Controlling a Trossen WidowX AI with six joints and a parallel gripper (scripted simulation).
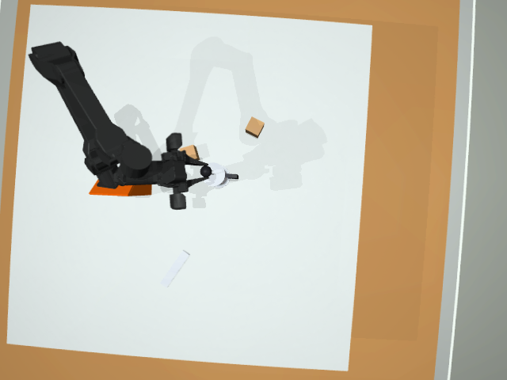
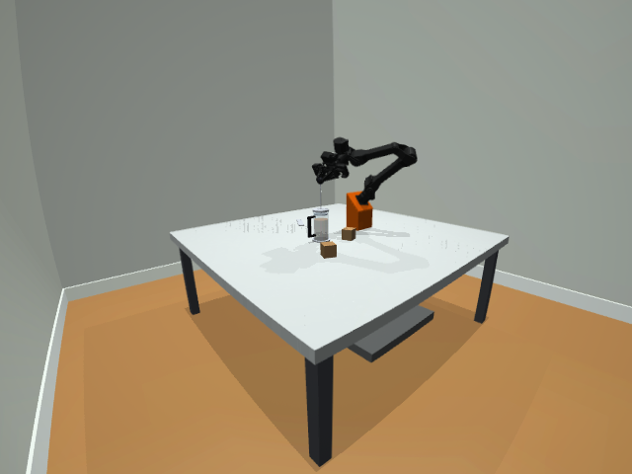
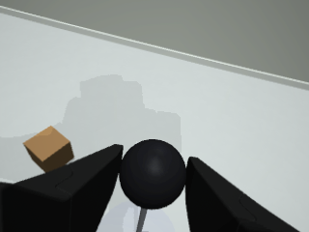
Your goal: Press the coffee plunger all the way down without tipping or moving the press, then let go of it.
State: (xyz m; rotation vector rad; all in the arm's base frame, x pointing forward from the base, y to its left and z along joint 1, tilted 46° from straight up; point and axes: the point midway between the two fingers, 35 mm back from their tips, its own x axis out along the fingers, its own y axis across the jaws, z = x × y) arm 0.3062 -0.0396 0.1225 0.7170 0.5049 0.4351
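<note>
The coffee press lies 14 cm below my gripper tip and 1 cm ahead of it.
</note>
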